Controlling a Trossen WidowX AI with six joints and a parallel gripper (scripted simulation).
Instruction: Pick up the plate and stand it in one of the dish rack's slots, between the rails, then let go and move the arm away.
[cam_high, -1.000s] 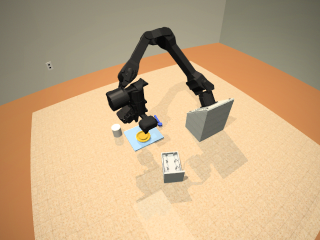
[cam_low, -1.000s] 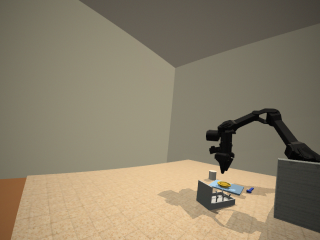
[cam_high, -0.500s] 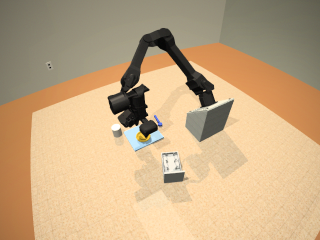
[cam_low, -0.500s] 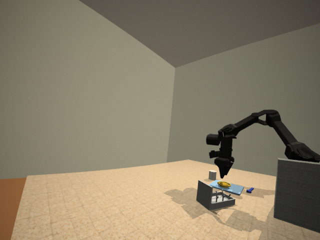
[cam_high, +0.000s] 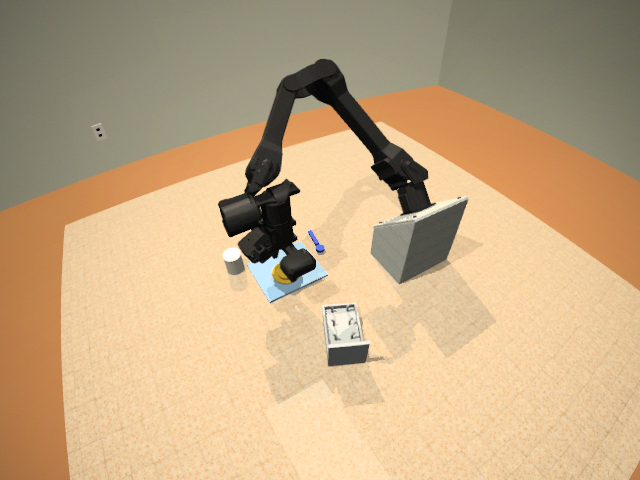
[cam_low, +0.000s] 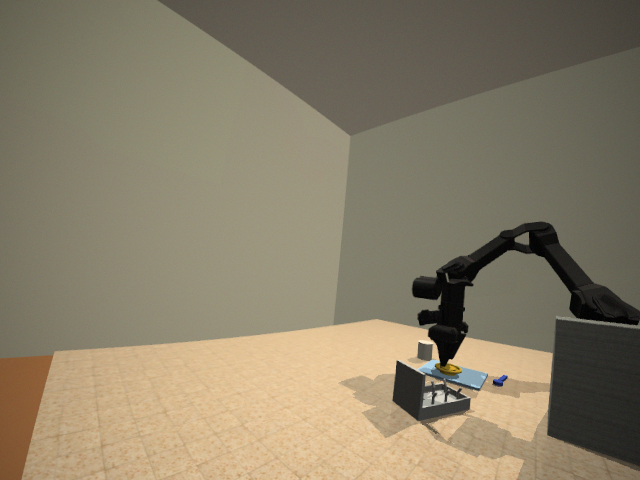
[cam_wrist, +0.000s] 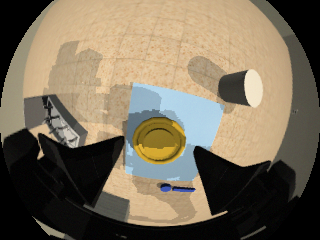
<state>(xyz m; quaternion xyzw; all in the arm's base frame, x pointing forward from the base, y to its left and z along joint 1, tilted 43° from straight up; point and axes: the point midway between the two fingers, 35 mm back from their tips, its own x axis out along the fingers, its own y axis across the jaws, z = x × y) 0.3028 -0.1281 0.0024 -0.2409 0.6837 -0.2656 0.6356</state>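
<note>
Right now my gripper tip is 20 mm above the yellow plate. The rest, counted from my gripper tip: light blue mat 10 mm behind, 20 mm to the right, 30 mm below; white cup 90 mm ahead, 90 mm to the right, 10 mm below; blue spoon 120 mm behind, 50 mm to the right, 30 mm below.
</note>
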